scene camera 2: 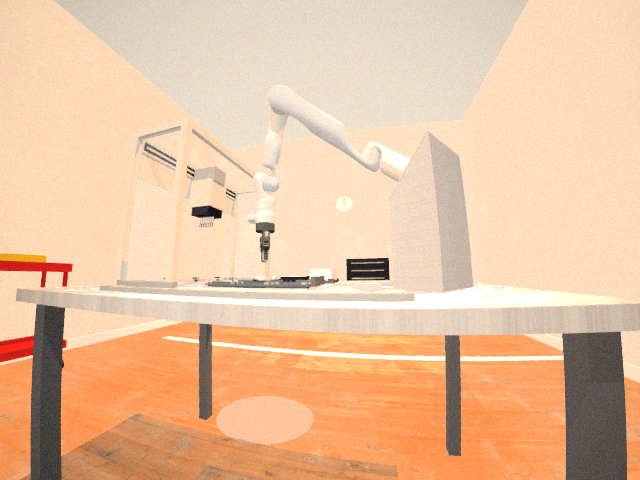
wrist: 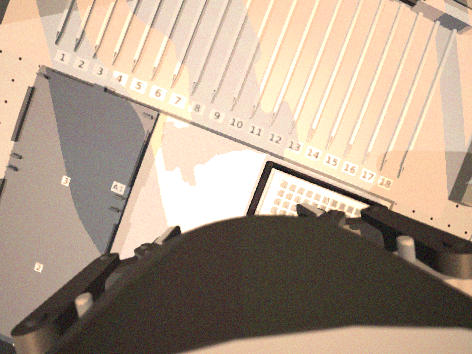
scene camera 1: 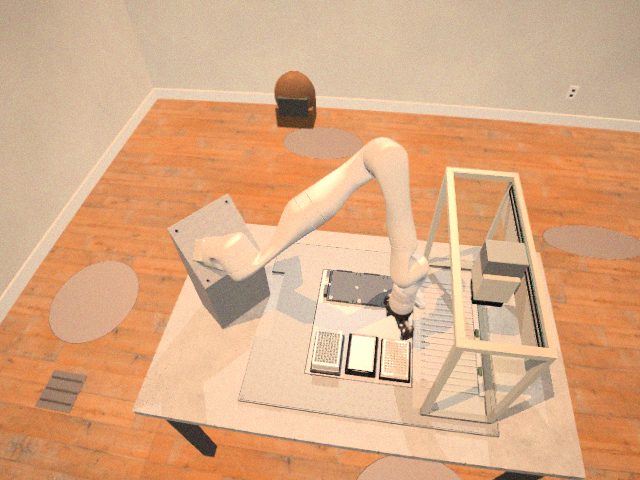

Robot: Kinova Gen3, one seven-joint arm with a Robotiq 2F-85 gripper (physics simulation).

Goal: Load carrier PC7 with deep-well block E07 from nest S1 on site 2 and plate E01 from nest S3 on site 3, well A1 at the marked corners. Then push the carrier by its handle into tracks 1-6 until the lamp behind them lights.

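Seen in the pictures: gripper, fingertip midpoint: (scene camera 2: 264,261) (scene camera 1: 395,326); arm's base, link origin: (scene camera 2: 428,183).
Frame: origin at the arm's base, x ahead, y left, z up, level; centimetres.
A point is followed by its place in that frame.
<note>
The dark grey carrier PC7 (scene camera 1: 347,290) {x 43.2, y -3.5, z -31.0 cm} (wrist: 30,225) {x 51.7, y -2.4, z -30.9 cm} lies with its end at the track labels 1-6; its marks 2, 3 and A1 show in the wrist view, and those sites are bare. The tracks (scene camera 1: 439,320) {x 71.7, y -22.2, z -31.9 cm} (wrist: 126,28) {x 72.7, y -12.9, z -31.7 cm} run away beyond it. Deep-well block E07 (scene camera 1: 327,350) {x 30.7, y -26.5, z -27.4 cm} sits in the left nest in scene view 1. The right nest holds a white welled plate (scene camera 1: 395,359) {x 51.6, y -33.4, z -29.5 cm} (wrist: 295,199) {x 54.9, y -30.8, z -30.5 cm}; its label is not readable. My gripper (scene camera 1: 405,331) {x 53.8, y -24.9, z -23.9 cm} (scene camera 2: 264,257) {x 53.8, y -24.9, z -23.9 cm} (wrist: 240,227) {x 53.8, y -24.9, z -23.9 cm} is open and empty, pointing down above the deck between carrier and plate. I cannot make out the lamp.
A white-topped labware piece (scene camera 1: 361,354) {x 41.4, y -29.4, z -29.4 cm} sits in the middle nest. A pale gantry frame (scene camera 1: 453,258) {x 62.6, y -29.3, z 16.0 cm} (scene camera 2: 180,206) {x 74.0, y 2.3, z -10.4 cm} stands over the far part of the tracks, with a boxy head (scene camera 1: 497,286) {x 76.0, y -33.6, z 5.0 cm} (scene camera 2: 206,193) {x 76.8, y -23.6, z 2.2 cm} hanging inside. The grey arm pedestal (scene camera 1: 232,304) {x 2.4, y -5.0, z -23.4 cm} (scene camera 2: 450,222) {x 1.8, y 11.0, z -15.3 cm} stands at the other side.
</note>
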